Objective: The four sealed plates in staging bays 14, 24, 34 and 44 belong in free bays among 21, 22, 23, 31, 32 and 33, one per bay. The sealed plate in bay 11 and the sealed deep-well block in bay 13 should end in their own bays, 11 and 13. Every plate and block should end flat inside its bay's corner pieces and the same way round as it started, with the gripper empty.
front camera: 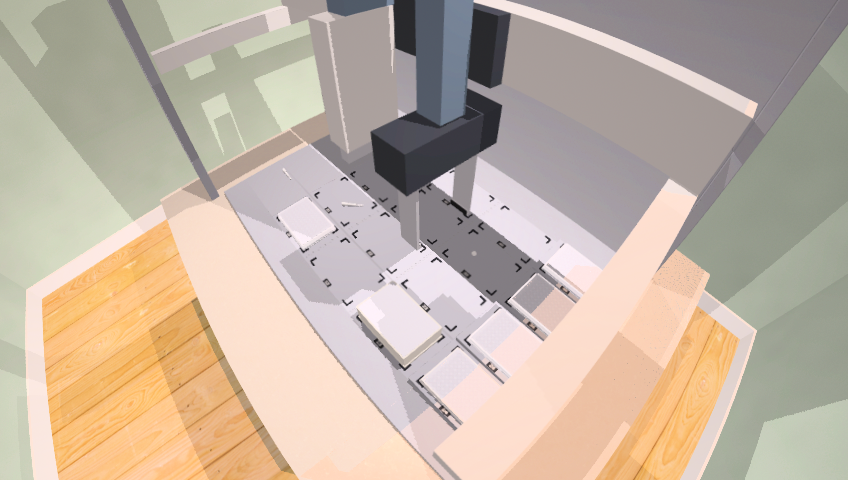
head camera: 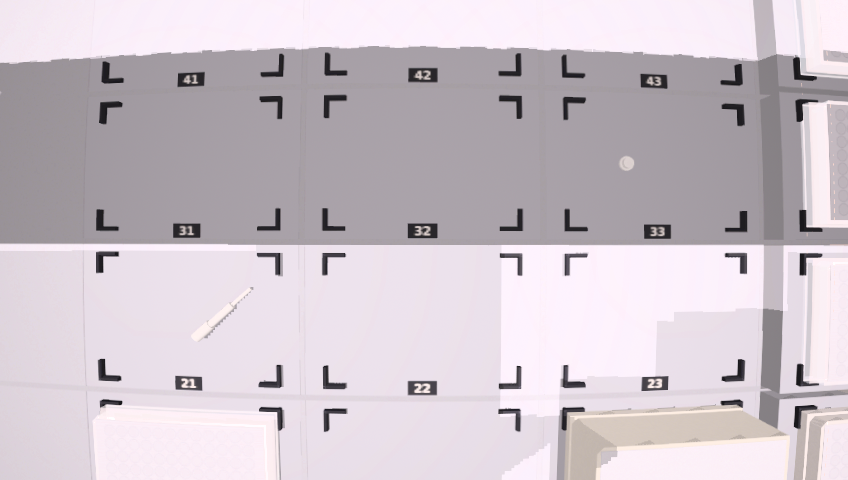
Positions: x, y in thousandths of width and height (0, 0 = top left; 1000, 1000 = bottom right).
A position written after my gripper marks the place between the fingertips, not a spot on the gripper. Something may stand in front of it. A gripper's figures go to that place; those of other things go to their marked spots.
Labels:
My gripper (front camera: 515, 468): 55 cm from the lens. A deep-well block (front camera: 479, 689): 58 cm from the lens.

